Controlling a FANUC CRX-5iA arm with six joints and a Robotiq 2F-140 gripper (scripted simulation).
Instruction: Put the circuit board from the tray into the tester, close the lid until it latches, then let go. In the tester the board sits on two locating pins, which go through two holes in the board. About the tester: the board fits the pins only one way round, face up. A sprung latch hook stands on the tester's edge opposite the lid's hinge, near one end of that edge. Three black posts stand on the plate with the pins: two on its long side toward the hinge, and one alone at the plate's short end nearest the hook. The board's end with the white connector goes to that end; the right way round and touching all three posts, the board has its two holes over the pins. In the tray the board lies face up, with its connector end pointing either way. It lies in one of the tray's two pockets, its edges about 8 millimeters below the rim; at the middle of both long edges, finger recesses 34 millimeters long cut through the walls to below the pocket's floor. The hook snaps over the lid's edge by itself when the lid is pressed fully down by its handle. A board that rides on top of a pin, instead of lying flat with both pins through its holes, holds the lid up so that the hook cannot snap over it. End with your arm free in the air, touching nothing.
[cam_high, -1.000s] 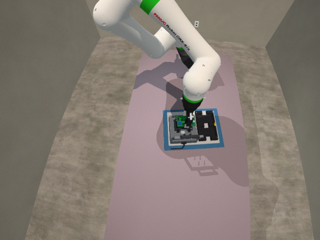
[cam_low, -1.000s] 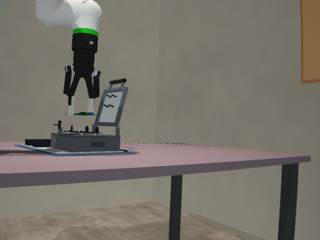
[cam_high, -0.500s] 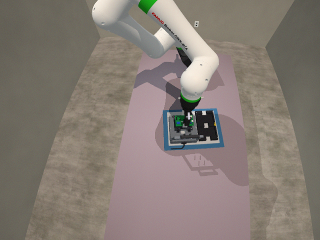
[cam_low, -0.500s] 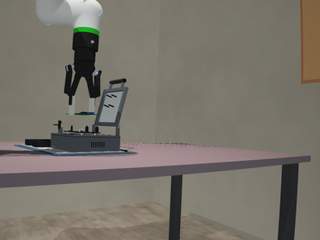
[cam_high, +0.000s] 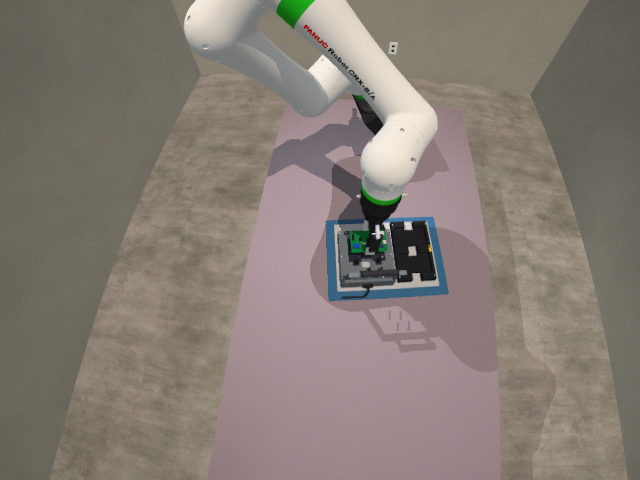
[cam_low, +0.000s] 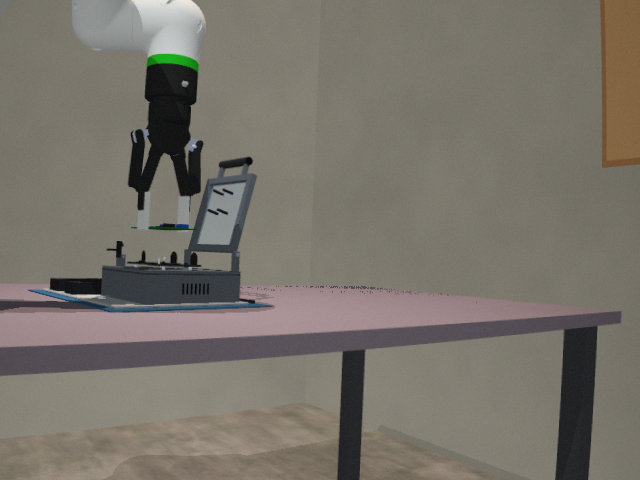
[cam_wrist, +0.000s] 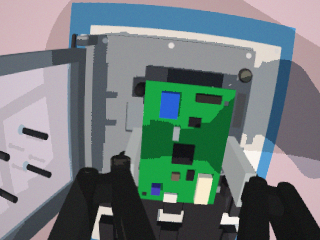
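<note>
Now: hand 20 mm above the green circuit board. Also, from my hand: tester lid: 130 mm ahead, 30 mm above; then latch hook: 60 mm behind, 60 mm to the left, 70 mm below; then tester: 30 mm ahead, 40 mm to the left, 40 mm below.
</note>
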